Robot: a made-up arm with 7 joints.
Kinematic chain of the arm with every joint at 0, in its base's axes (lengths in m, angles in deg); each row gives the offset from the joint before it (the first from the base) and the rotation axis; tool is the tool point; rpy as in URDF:
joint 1: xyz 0 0.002 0.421 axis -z
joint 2: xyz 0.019 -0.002 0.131 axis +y
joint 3: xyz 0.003 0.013 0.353 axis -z
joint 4: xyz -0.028 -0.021 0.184 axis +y
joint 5: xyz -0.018 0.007 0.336 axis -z
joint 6: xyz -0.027 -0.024 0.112 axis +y
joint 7: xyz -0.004 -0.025 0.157 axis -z
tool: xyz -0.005 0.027 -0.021 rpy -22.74 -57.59 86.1
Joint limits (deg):
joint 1: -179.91..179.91
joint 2: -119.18..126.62
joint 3: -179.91..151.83
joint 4: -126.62..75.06
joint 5: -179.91..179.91
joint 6: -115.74..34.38
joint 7: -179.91..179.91
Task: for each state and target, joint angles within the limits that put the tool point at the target. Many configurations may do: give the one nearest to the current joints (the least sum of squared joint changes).
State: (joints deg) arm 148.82 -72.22 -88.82 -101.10 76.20 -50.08 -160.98
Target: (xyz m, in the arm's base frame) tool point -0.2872 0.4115 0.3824
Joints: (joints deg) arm 119.13 -88.61 -79.92 -110.55 75.67 -47.03 -161.58
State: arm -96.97 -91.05 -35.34 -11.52 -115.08 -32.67 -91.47
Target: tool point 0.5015 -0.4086 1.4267
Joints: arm -132.07 -39.07 -38.78 -8.77 -109.84 -28.24 -91.31
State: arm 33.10 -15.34 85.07 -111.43 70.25 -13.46 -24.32
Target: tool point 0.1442 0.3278 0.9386
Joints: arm 12.16 -51.91 123.25 -119.92 74.24 -33.96 -26.88
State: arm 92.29 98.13 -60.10 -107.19 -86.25 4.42 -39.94
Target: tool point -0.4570 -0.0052 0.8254
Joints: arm 111.28 82.17 -52.40 -126.62 -77.34 2.49 -36.14
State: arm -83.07 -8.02 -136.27 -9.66 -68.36 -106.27 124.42
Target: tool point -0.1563 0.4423 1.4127
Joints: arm -98.90 14.54 -142.43 -9.77 -68.80 -112.18 125.20
